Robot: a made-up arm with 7 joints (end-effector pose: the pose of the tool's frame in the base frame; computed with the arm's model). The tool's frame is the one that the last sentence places. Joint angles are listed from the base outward.
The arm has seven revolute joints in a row. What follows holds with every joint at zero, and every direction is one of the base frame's. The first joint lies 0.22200 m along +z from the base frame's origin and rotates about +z. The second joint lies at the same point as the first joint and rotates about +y. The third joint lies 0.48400 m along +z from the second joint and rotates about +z. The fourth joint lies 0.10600 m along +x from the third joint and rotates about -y. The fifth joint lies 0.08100 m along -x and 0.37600 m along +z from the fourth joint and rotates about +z. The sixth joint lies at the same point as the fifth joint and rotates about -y. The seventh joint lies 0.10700 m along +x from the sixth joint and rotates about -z. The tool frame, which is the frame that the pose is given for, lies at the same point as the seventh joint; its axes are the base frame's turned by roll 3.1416, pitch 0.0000 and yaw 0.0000 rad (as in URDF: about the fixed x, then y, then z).
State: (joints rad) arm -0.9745 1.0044 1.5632 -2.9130 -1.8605 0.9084 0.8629
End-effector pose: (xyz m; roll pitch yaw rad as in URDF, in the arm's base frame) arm 0.3013 0.1027 0.1981 1.8802 0.3171 0.7733
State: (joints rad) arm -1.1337 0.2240 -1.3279 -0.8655 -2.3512 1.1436 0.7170
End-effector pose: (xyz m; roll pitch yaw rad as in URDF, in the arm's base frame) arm -0.2442 -0.3980 1.0622 -0.5538 -1.0918 -1.1708
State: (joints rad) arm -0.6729 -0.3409 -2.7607 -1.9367 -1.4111 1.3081 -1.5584
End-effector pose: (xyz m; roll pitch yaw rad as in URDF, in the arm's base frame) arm -0.6242 0.2538 0.4002 -1.6821 0.8446 -0.6992
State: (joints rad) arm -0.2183 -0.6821 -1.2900 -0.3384 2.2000 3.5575 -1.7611
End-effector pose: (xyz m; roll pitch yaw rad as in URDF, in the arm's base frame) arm -0.5579 -0.0900 0.8334 -1.0395 0.1220 2.1876
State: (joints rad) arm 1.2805 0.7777 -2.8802 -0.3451 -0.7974 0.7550 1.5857
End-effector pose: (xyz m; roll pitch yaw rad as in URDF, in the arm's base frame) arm 0.1412 0.4504 1.0426 -1.9628 0.1717 2.3091
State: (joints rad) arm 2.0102 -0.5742 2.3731 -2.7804 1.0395 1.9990 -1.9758
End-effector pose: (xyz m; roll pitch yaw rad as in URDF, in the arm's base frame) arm -0.1542 -0.3413 0.1572 -2.2769 -0.0533 -1.0683
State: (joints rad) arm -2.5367 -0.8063 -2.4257 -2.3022 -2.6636 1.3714 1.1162
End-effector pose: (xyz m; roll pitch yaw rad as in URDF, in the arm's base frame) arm 0.1785 0.5378 0.0926 1.4804 -0.0598 2.1254
